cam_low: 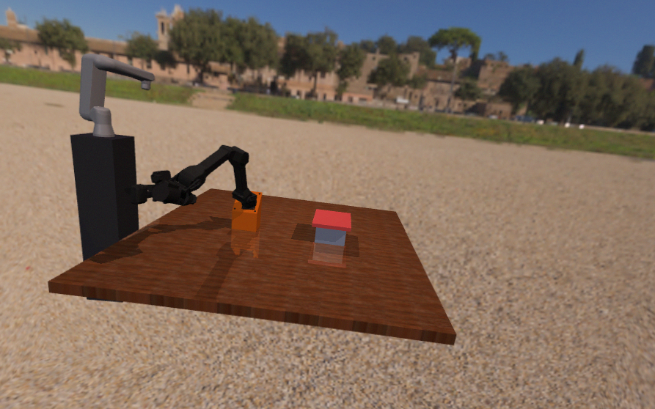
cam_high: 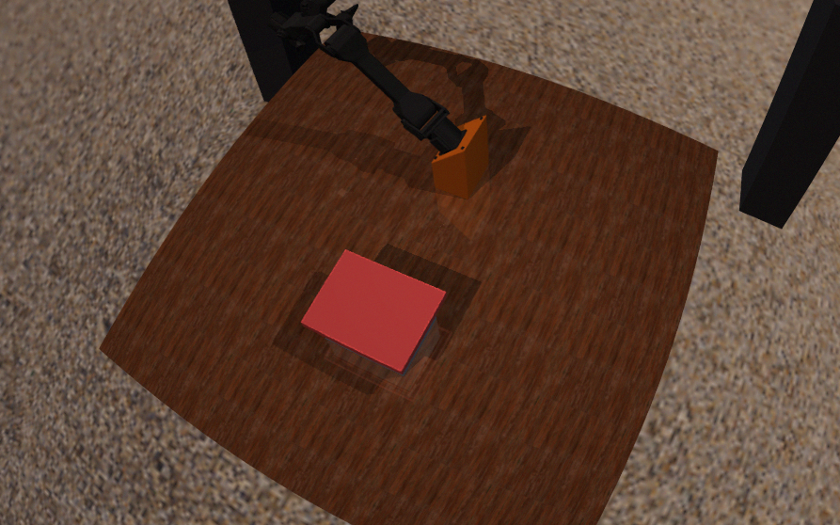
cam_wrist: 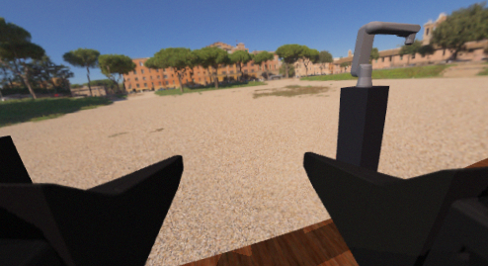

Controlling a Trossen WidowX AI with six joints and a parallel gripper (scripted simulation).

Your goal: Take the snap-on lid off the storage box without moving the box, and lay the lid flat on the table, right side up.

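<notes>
Now: the red lid 74 cm ahead of my gripper tip, 43 cm to the left of it and 18 cm below it. Round my gripper tip: storage box (74 cm ahead, 43 cm to the left, 23 cm below).
</notes>
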